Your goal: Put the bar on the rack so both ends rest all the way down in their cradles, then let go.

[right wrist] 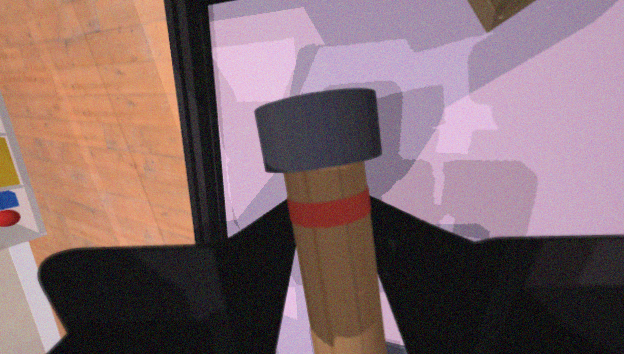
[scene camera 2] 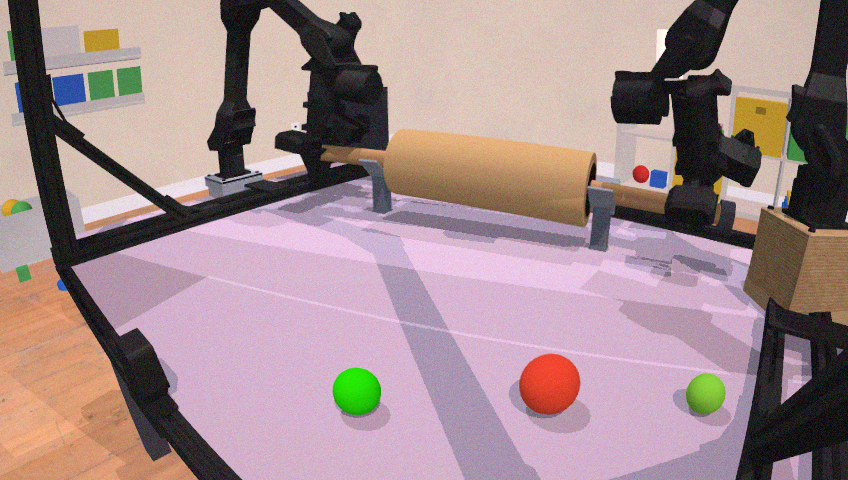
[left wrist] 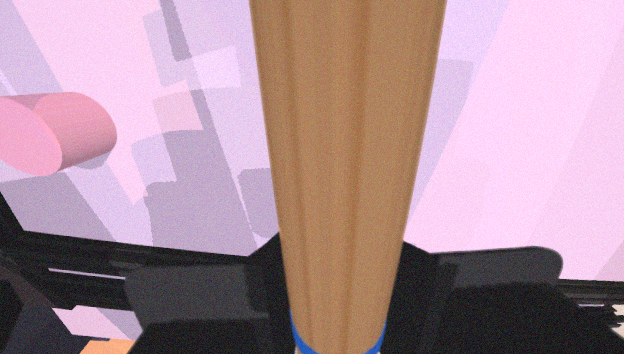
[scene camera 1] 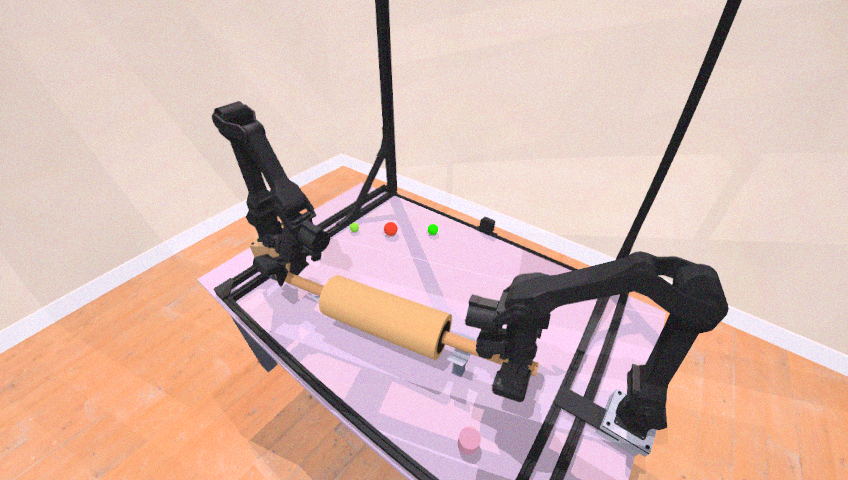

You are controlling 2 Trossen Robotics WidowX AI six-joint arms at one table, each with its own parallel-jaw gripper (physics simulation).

left gripper: grips a bar [scene camera 2: 545,182]
right gripper: grips the bar
a pink cylinder [left wrist: 53,131]: on the table
a red ball [scene camera 2: 549,384]: on the table
